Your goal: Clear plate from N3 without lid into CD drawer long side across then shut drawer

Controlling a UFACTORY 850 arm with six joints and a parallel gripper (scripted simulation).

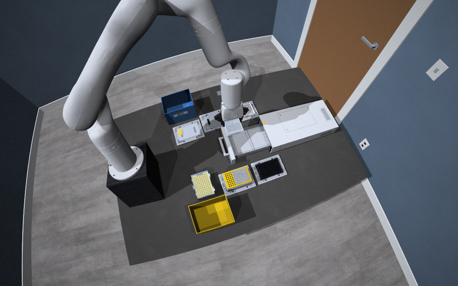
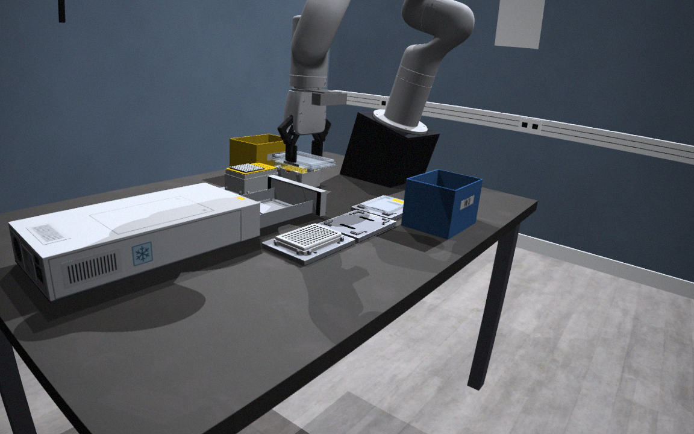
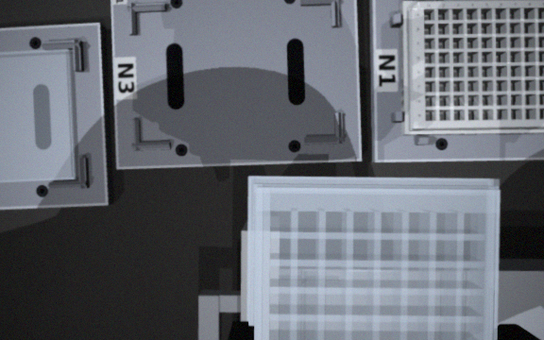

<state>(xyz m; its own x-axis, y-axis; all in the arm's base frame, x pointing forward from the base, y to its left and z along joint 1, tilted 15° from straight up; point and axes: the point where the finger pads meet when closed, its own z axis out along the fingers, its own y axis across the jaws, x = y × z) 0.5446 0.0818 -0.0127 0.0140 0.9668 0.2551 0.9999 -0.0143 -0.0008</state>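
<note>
Now: hand 12 cm above the drawer, 6 cm to the left of it and 6 cm short of it. The rest, counted from my hand: white cooler 22 cm ahead, 12 cm below, 7 cm to the right; white well plate 14 cm below, 13 cm to the left, 11 cm ahead; clear plate 1 cm below.
</note>
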